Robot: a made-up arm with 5 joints.
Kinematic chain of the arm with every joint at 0, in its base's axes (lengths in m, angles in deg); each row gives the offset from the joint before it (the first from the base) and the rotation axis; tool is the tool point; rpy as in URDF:
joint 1: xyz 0 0 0.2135 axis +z
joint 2: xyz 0 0 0 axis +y
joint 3: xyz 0.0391 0 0.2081 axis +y
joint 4: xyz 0.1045 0 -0.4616 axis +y
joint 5: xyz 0.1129 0 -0.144 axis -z
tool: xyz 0 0 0 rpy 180 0 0
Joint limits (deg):
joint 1: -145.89..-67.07
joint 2: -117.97..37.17
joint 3: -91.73..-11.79
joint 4: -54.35..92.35
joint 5: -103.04..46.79
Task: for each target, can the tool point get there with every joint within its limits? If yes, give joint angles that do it. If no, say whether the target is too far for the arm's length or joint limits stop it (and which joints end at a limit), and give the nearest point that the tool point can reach.
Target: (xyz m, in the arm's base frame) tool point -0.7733 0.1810 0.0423
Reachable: no: joint limits stop it (at a limit: joint 1) | nearest point -0.4461 -0.3021 0.0423 | short by 0.584 m
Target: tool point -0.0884 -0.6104 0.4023
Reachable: yes | joints -98.24 -20.14 -59.37 39.82 -90.25
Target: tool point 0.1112 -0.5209 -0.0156
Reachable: yes | joints -77.95 1.38 -34.60 17.20 4.44
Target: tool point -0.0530 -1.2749 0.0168
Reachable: no: too far | nearest point -0.0321 -0.7713 0.1323 | short by 0.517 m
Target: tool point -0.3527 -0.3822 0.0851
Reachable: yes | joints -132.70 -16.68 -36.53 54.33 -15.35
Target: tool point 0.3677 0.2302 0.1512
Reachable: no: joint limits stop it (at a limit: joint 1, joint 2, joint 3, joint 4) | nearest point 0.5601 0.3794 0.4023 | short by 0.350 m
